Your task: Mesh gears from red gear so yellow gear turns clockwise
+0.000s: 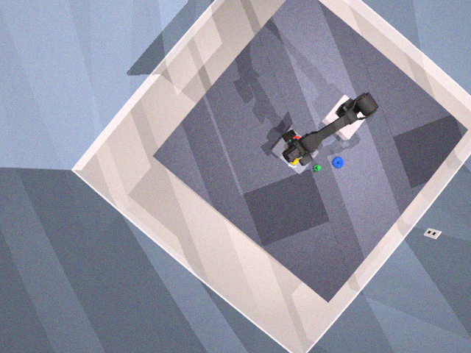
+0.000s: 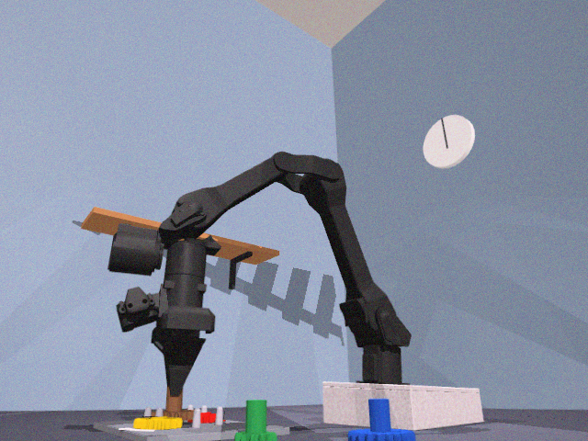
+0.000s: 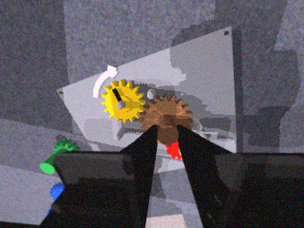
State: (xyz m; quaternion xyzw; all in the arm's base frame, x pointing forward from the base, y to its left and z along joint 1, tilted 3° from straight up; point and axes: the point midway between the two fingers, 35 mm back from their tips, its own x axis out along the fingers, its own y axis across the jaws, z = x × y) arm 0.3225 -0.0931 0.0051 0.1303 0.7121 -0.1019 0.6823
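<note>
The brown gear lies 10 mm below my gripper tip. Round my gripper tip: green gear 170 mm to the left, 30 mm below, 10 mm behind; then red gear 50 mm behind, 30 mm below, 10 mm to the right; then yellow gear 40 mm to the left, 40 mm ahead, 30 mm below.
</note>
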